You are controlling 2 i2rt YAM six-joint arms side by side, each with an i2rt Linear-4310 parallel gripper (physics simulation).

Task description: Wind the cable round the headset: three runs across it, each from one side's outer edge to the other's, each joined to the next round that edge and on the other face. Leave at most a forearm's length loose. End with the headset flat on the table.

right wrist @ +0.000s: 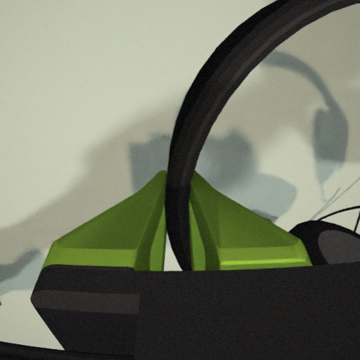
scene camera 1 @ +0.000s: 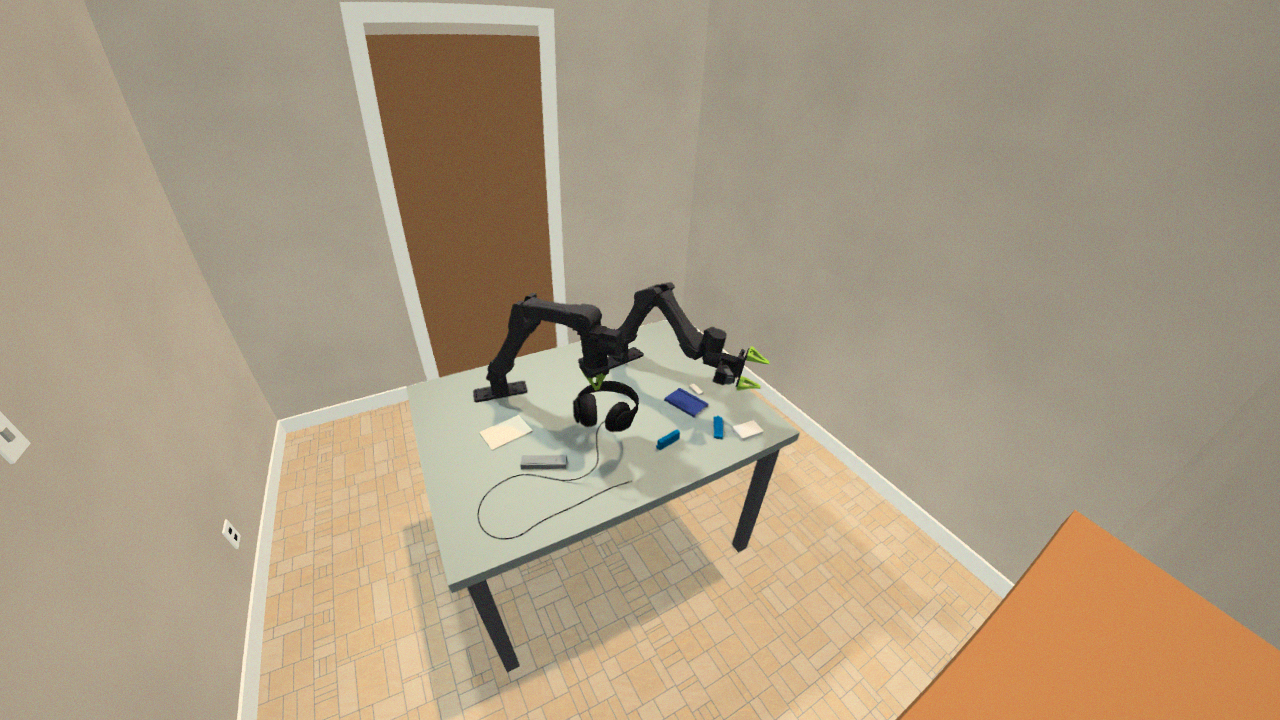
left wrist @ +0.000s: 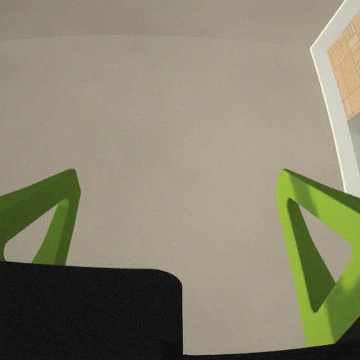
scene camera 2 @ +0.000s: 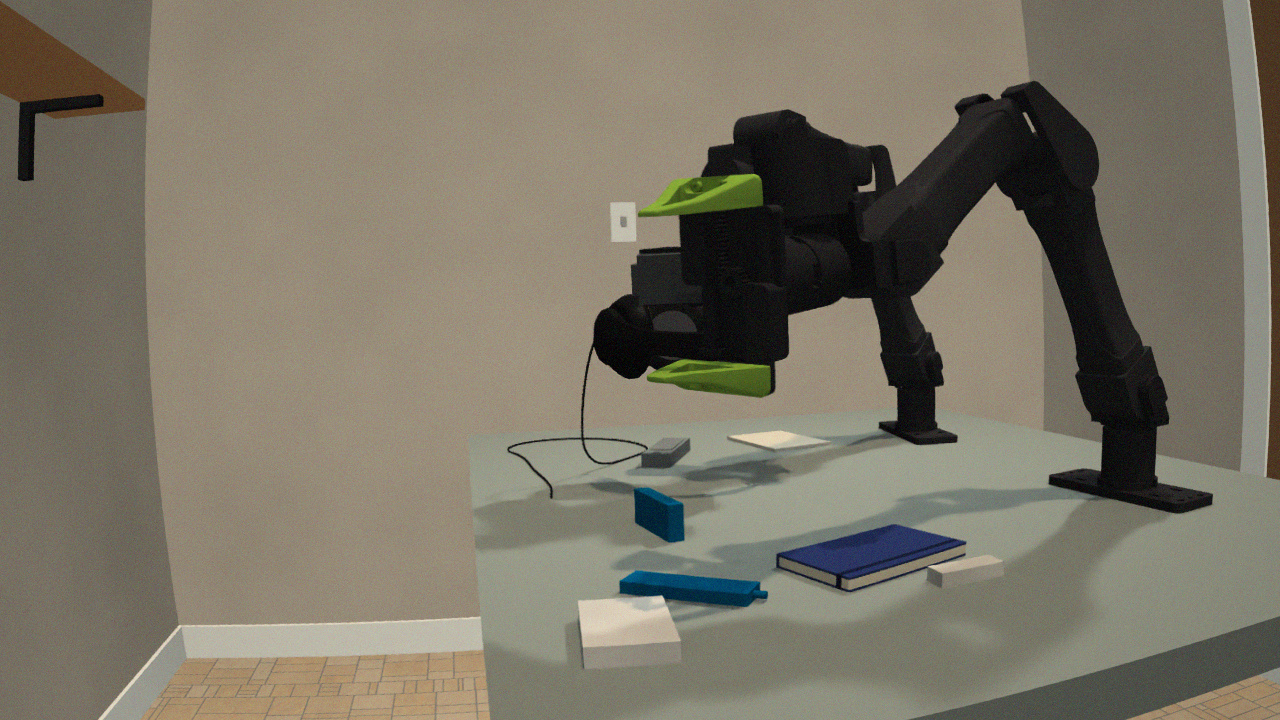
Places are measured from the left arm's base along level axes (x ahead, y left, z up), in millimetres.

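Pixels of known places: left gripper, between the fingertips: (scene camera 1: 764,375) (scene camera 2: 650,297); right gripper, between the fingertips: (scene camera 1: 596,389); left arm's base, origin of its link: (scene camera 1: 620,359) (scene camera 2: 1126,493); right arm's base, origin of its link: (scene camera 1: 500,392) (scene camera 2: 916,434).
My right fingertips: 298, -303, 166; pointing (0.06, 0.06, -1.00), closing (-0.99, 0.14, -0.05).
Note:
For each thing: its middle in the pictures, then the offset to it from my right fingertips, as dx, dy, dz. Level surfaces: height alone.
- pale green table, height of its surface: dz -166
- grey box, middle of its body: (scene camera 2: 667,451) (scene camera 1: 543,461) +51, -232, -156
- cream sheet, middle of its body: (scene camera 2: 777,440) (scene camera 1: 506,432) -149, -275, -163
- navy notebook, middle of its body: (scene camera 2: 874,555) (scene camera 1: 686,402) +78, +341, -160
- blue box, middle of its body: (scene camera 2: 656,512) (scene camera 1: 667,440) +202, +145, -148
- blue stick, middle of its body: (scene camera 2: 695,588) (scene camera 1: 718,426) +242, +344, -161
- white block, middle of its body: (scene camera 2: 626,630) (scene camera 1: 747,430) +319, +413, -158
- small white bar, middle of its body: (scene camera 2: 966,571) (scene camera 1: 696,389) +43, +422, -160
The black headset (scene camera 1: 619,417) (scene camera 2: 621,337) (right wrist: 200,105) hangs in the air above the pale green table (scene camera 1: 458,541) (scene camera 2: 1029,653). My right gripper (scene camera 1: 597,386) (right wrist: 177,181) is shut on its headband. The thin black cable (scene camera 1: 523,475) (scene camera 2: 583,398) drops from one ear cup, reaches the table and lies in a wide loop at the front left in scene camera 1; I see no run of it across the headset. My left gripper (scene camera 1: 762,373) (scene camera 2: 644,296) (left wrist: 177,179) is open and empty, high over the table's right side in scene camera 1, apart from the headset.
A grey box (scene camera 1: 543,462) (scene camera 2: 666,451) lies beside the cable, near a cream sheet (scene camera 1: 505,432). At the right in scene camera 1 are a navy notebook (scene camera 1: 686,402), a blue box (scene camera 1: 667,438), a blue stick (scene camera 1: 717,427), a white block (scene camera 1: 747,429) and a small white bar (scene camera 1: 696,388).

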